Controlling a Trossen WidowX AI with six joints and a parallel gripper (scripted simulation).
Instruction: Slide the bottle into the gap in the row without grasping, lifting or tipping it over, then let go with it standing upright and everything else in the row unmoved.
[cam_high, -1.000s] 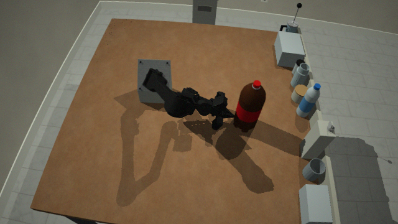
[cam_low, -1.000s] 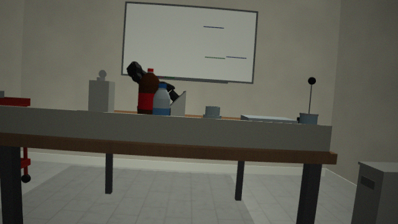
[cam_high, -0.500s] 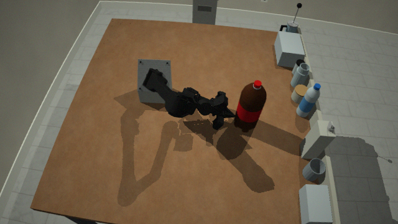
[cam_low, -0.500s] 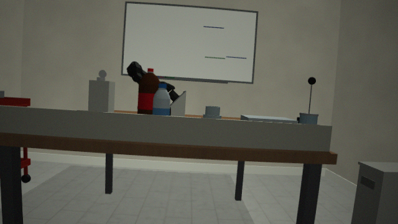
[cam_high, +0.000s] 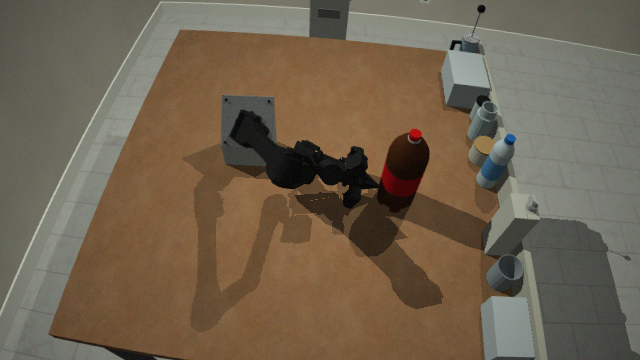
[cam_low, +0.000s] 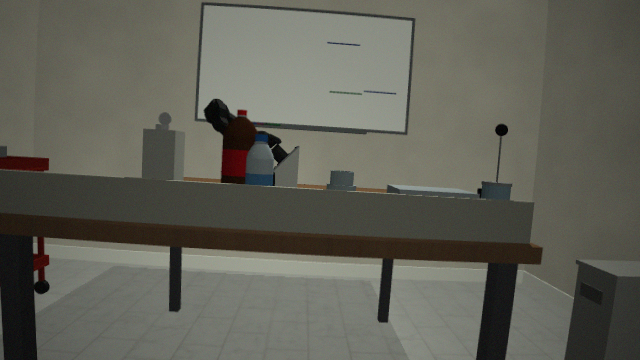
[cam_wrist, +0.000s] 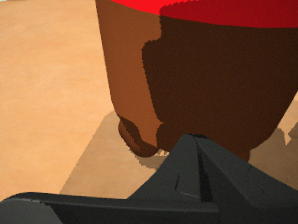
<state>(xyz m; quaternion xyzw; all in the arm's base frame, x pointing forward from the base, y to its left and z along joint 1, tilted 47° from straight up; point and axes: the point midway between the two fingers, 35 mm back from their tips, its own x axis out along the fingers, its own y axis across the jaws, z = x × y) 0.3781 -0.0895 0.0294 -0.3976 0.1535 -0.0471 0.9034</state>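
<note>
The cola bottle is 90 mm ahead of my hand and 100 mm above it. From my hand the other things lie so: grey cup 400 mm ahead, 230 mm to the right, 30 mm below; blue-capped water bottle 390 mm ahead, 110 mm to the left, 50 mm above; cork-lidded jar 380 mm ahead, 210 mm to the left, 20 mm below.
</note>
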